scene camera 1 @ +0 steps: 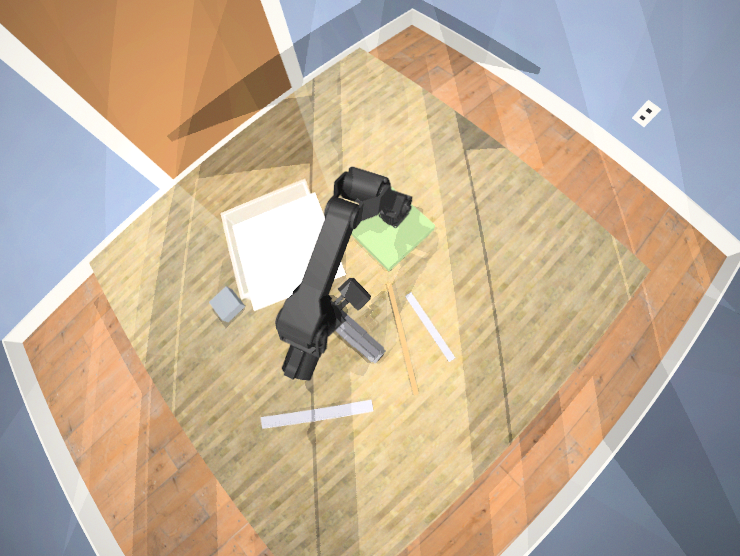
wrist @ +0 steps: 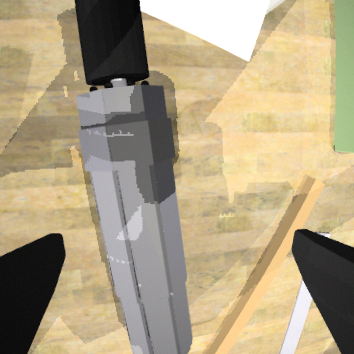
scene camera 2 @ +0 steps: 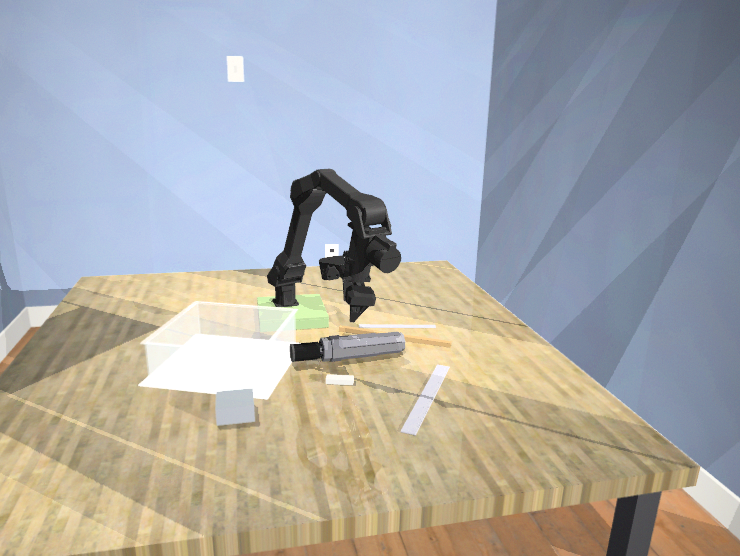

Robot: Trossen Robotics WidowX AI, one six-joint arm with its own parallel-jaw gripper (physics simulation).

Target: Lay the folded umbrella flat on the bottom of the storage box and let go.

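Frame: origin at the arm's base, x ahead, y left, z up, level; millimetres.
Seen in the pictures: gripper, between the fingertips: (wrist: 179,243) (scene camera 2: 348,311); arm's base, origin of its link: (scene camera 1: 394,214) (scene camera 2: 285,302).
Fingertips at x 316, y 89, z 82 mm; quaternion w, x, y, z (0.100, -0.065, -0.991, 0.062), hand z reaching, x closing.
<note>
Pixels of each thing's top centre, then the offset from my fingertips to it.
- folded umbrella, centre of its top: (wrist: 139,201) (scene camera 2: 348,335) (scene camera 1: 339,320) 3 mm right, 10 mm ahead, 58 mm down
- storage box, centre of its top: (scene camera 2: 225,324) (scene camera 1: 273,235) 282 mm right, 45 mm back, 18 mm down
- wooden stick, centre of its top: (wrist: 240,321) (scene camera 2: 393,334) (scene camera 1: 402,337) 144 mm left, 64 mm back, 104 mm down
- thin white strip, centre of its top: (wrist: 296,323) (scene camera 1: 429,326) (scene camera 2: 397,325) 182 mm left, 133 mm back, 114 mm down
- pale strip, centre of its top: (scene camera 2: 427,395) (scene camera 1: 315,415) 101 mm left, 237 mm ahead, 113 mm down
- small white block, centre of its top: (scene camera 2: 339,377) 58 mm right, 122 mm ahead, 104 mm down
- grey cube, centre of its top: (scene camera 2: 234,398) (scene camera 1: 224,303) 292 mm right, 187 mm ahead, 80 mm down
The folded umbrella (scene camera 1: 358,340) (scene camera 2: 364,346) (wrist: 135,225), with a grey canopy and a black handle, lies on the table beside the storage box. The storage box (scene camera 1: 266,200) (scene camera 2: 161,358) has pale, see-through walls and a white bottom; a white corner of the box (wrist: 215,20) shows at the top of the wrist view. The handle end points toward the box. My gripper (scene camera 2: 354,313) (wrist: 179,243) is open and empty, pointing down above the umbrella. In the wrist view the grey canopy runs lengthwise between the fingers, nearer the left one. In scene camera 1 the arm hides the fingers and the handle.
A wooden stick (scene camera 1: 402,337) (scene camera 2: 430,342) (wrist: 270,265) and a thin white strip (scene camera 1: 430,327) (scene camera 2: 397,326) (wrist: 297,320) lie beyond the umbrella. Another pale strip (scene camera 1: 317,413) (scene camera 2: 425,399), a small white block (scene camera 2: 339,380) and a grey cube (scene camera 1: 226,303) (scene camera 2: 235,407) lie nearby. The arm stands on a green base (scene camera 1: 394,242) (scene camera 2: 311,313) (wrist: 345,75).
</note>
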